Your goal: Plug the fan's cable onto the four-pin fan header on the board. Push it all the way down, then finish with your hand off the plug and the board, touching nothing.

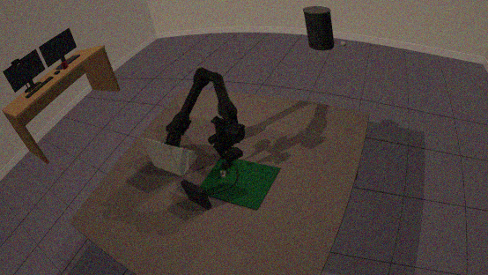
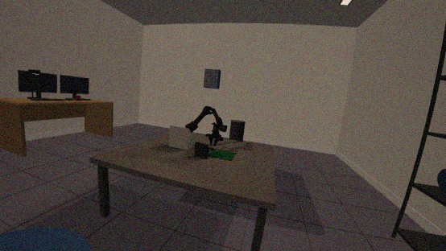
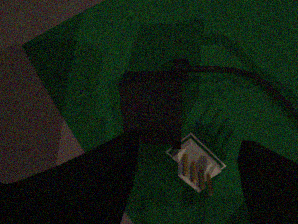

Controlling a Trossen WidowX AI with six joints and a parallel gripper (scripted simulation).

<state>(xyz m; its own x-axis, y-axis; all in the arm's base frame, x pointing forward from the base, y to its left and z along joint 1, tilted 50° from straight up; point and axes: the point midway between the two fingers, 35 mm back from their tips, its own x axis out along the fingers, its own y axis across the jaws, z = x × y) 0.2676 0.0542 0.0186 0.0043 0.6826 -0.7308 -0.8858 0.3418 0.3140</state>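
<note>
My gripper tip is now 2 cm past the dark fan plug and 4 cm above it. The rest, counted from my gripper tip: green board (7 cm ahead, 6 cm to the right, 6 cm below); dark fan (3 cm behind, 22 cm to the right, 1 cm above).
</note>
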